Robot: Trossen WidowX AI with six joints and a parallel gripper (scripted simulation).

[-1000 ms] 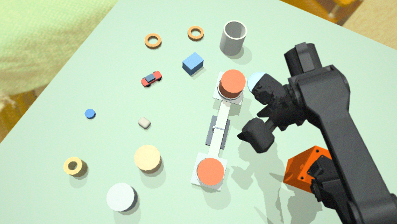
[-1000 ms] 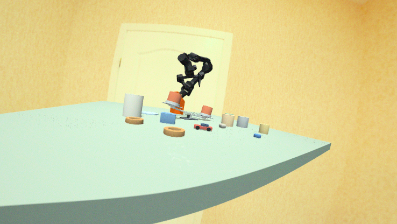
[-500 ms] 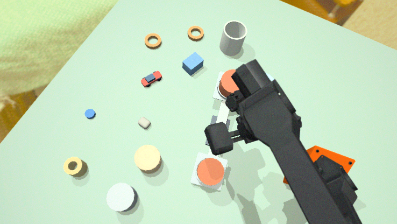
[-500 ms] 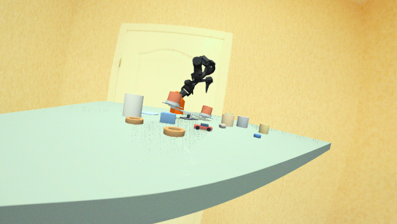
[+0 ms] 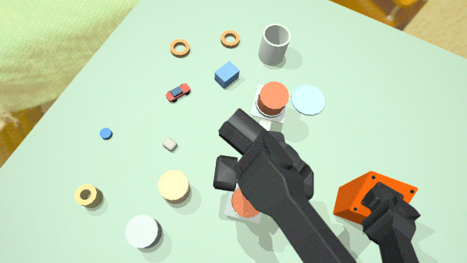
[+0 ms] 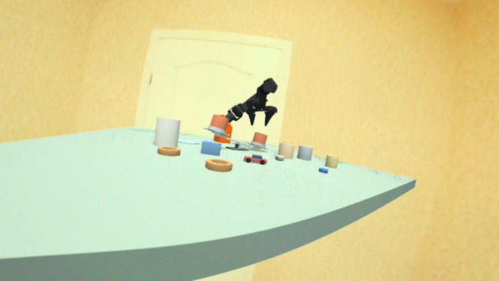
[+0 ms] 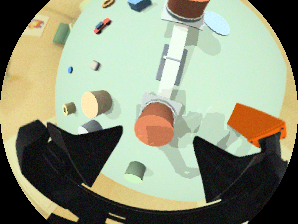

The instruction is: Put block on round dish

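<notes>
Now: gripper tip 2 cm to the right of the grey block and 9 cm above it. The rest, counted from my gripper tip: balance beam: 3 cm ahead, 11 cm to the right, 9 cm below; then balance: 4 cm ahead, 11 cm to the right, 11 cm below; then grey pebble: 25 cm ahead, 3 cm to the right, 12 cm below.
</notes>
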